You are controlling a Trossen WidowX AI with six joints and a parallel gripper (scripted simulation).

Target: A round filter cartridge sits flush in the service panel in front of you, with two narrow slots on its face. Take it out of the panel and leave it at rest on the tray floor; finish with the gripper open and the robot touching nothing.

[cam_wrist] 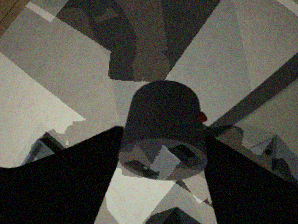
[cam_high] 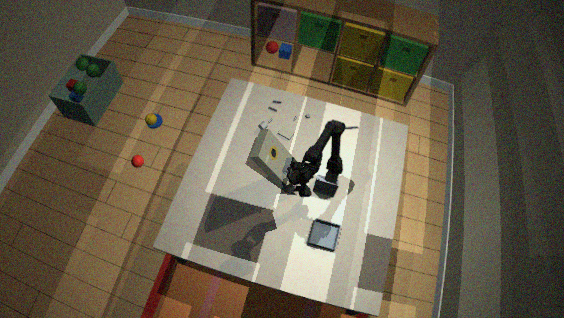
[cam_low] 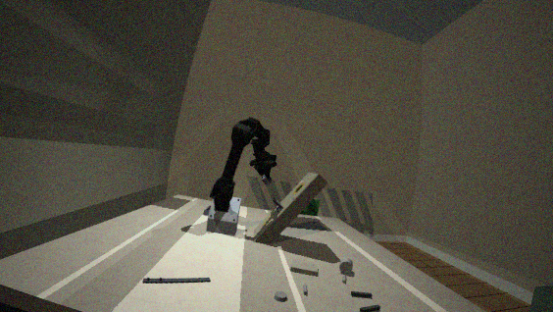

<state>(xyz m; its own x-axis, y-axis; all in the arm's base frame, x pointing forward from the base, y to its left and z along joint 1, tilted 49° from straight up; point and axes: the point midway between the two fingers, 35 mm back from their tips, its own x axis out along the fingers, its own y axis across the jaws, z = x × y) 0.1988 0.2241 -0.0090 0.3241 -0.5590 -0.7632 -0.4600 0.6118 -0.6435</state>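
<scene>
My gripper tip is now 24 cm past the square grey tray, 12 cm to the right of it and 26 cm above it. The rest, counted from my gripper tip: service panel (11 cm ahead, 18 cm to the right, 10 cm below); round filter cartridge (right at my gripper tip).
</scene>
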